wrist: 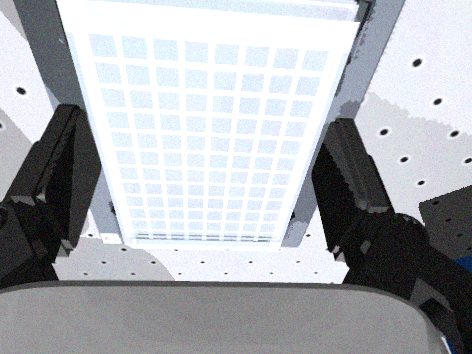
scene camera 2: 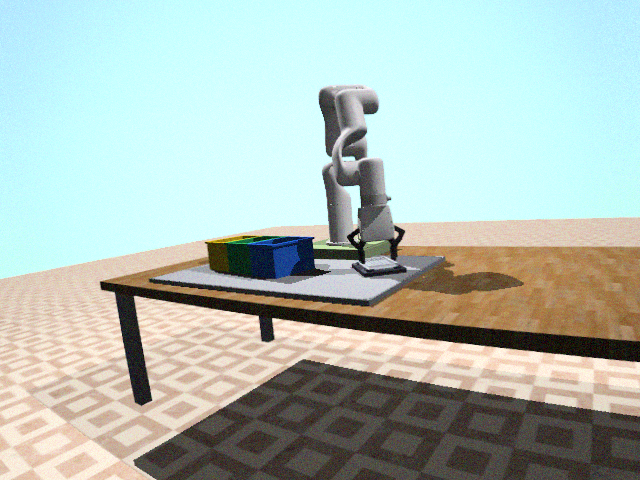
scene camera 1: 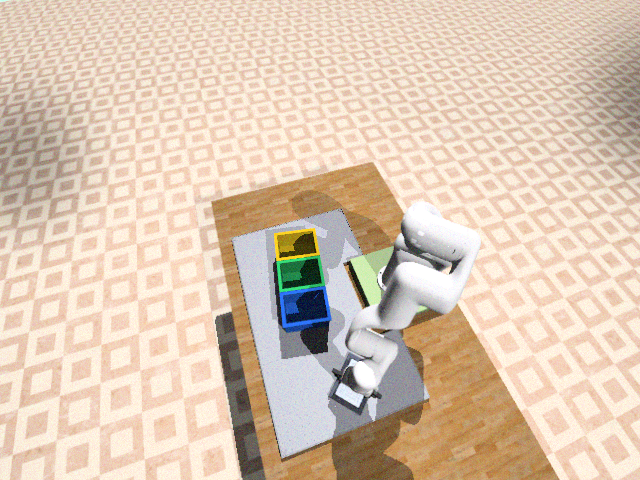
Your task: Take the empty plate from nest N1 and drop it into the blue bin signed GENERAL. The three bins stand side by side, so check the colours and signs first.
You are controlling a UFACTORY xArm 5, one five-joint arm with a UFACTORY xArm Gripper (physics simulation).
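Frame: origin at the arm's base, x right, y ahead, z up, level; centimetres.
Seen in the pictures: gripper, between the fingertips: (wrist: 210,141) (scene camera 2: 378,261); arm's base, origin of its link: (scene camera 2: 342,243).
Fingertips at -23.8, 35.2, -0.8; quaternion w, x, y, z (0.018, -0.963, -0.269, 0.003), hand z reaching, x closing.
Note:
Offsets run from my fingertips to a thing's top centre, as dx, dy, dz. "pt": to the spot under its first point. Level surfaces: height alone.
The white gridded plate @(+0.7, -1.3, +0.1) (scene camera 1: 349,396) (scene camera 2: 381,264) (wrist: 210,135) lies flat in the dark grey nest @(+0.7, -1.3, -0.8) (scene camera 2: 385,272) (wrist: 372,60) on the perforated board. My gripper (scene camera 1: 357,383) (scene camera 2: 378,258) (wrist: 210,141) is open and low over the plate, one finger beside each long side. In the wrist view nothing is held between the fingers. The blue bin (scene camera 1: 305,305) (scene camera 2: 281,259) is the end bin of the row, nearest the nest. A bit of the blue bin @(pt +23.2, -1.0, -1.9) (wrist: 464,265) shows at the right of the wrist view. No sign can be read on the bins.
The green bin (scene camera 1: 300,273) (scene camera 2: 238,258) stands against the blue one, with the yellow bin (scene camera 1: 295,245) (scene camera 2: 217,256) beyond it. The grey board @(dz -2.6) (scene camera 1: 268,392) (scene camera 2: 330,289) lies on the wooden table @(dz -3.9) (scene camera 1: 465,392) (scene camera 2: 516,304). The arm stands on a pale green base (scene camera 1: 364,279) (scene camera 2: 341,251).

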